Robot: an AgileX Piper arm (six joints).
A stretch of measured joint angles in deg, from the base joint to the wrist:
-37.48 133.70 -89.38 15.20 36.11 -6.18
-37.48 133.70 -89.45 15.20 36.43 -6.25
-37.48 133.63 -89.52 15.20 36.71 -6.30
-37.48 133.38 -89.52 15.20 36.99 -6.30
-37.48 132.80 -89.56 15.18 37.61 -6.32
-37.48 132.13 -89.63 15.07 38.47 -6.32
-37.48 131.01 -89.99 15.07 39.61 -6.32
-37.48 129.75 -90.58 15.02 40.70 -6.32
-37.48 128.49 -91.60 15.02 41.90 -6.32
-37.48 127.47 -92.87 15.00 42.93 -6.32
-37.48 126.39 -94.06 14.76 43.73 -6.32
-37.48 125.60 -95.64 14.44 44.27 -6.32
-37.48 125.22 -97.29 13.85 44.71 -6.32
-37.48 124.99 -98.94 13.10 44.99 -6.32
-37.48 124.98 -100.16 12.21 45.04 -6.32
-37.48 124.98 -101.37 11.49 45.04 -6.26
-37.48 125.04 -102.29 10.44 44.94 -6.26
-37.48 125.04 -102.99 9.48 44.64 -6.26
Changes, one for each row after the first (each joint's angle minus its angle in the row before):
0.00 0.00 -0.07 0.00 0.32 -0.07
0.00 -0.07 -0.07 0.00 0.28 -0.05
0.00 -0.25 0.00 0.00 0.28 0.00
0.00 -0.58 -0.04 -0.02 0.62 -0.02
0.00 -0.67 -0.07 -0.11 0.86 0.00
0.00 -1.12 -0.36 0.00 1.14 0.00
0.00 -1.26 -0.59 -0.05 1.09 0.00
0.00 -1.26 -1.02 0.00 1.20 0.00
0.00 -1.02 -1.27 -0.02 1.03 0.00
0.00 -1.08 -1.19 -0.24 0.80 0.00
0.00 -0.79 -1.58 -0.32 0.54 0.00
0.00 -0.38 -1.65 -0.59 0.44 0.00
0.00 -0.23 -1.65 -0.75 0.28 0.00
0.00 -0.01 -1.22 -0.89 0.05 0.00
0.00 0.00 -1.21 -0.72 0.00 0.06
0.00 0.06 -0.92 -1.05 -0.10 0.00
0.00 0.00 -0.70 -0.96 -0.30 0.00

